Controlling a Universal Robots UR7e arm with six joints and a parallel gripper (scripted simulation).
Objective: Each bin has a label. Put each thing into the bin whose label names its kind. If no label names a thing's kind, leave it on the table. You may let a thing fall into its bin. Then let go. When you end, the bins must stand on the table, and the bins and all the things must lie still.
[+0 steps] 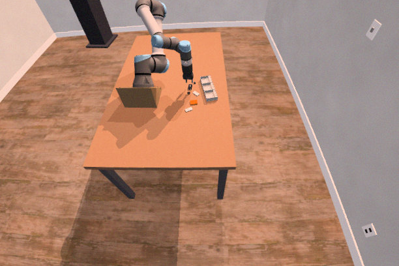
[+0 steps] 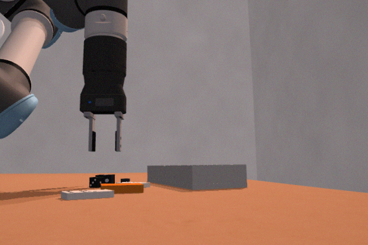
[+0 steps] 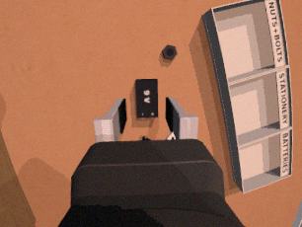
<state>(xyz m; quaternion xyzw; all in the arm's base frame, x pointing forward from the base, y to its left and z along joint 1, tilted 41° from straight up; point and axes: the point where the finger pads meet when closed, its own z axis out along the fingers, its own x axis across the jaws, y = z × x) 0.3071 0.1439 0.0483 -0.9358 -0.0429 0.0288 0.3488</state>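
My gripper is now 70 mm above the black 9V battery and 10 mm to the left of it. Also, from my hand: small black piece 70 mm below, 60 mm to the left, 30 mm ahead; then grey bin tray 150 mm ahead, 60 mm below; then black die 70 mm to the right, 70 mm below.
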